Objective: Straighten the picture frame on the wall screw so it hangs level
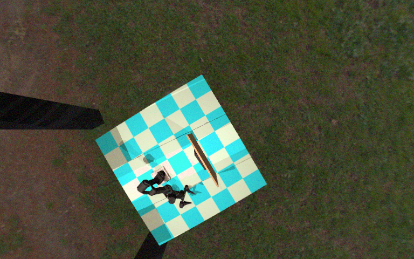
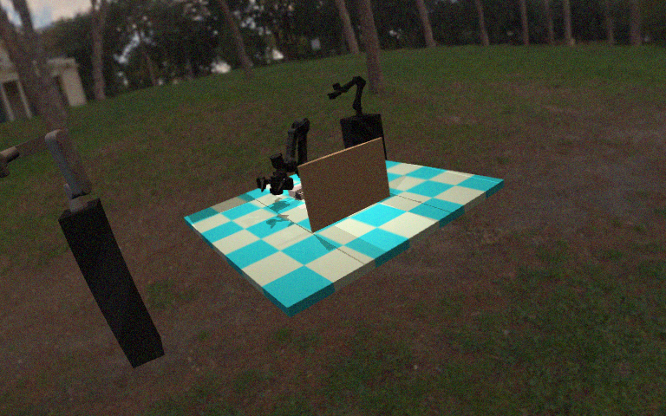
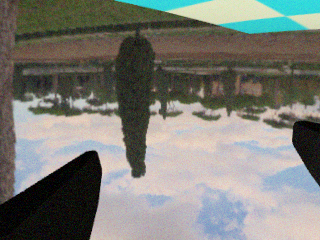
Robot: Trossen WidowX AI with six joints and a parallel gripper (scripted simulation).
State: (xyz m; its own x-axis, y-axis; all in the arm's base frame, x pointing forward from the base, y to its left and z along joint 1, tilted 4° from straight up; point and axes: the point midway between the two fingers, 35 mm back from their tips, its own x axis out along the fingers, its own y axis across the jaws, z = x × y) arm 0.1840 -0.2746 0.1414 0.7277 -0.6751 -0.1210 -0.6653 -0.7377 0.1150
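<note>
Right now my gripper tip is 220 mm short of the picture frame and 300 mm to the right of it. From my gripper tip the other things lie so: wall panel: 230 mm ahead, 300 mm to the left, 10 mm below.
</note>
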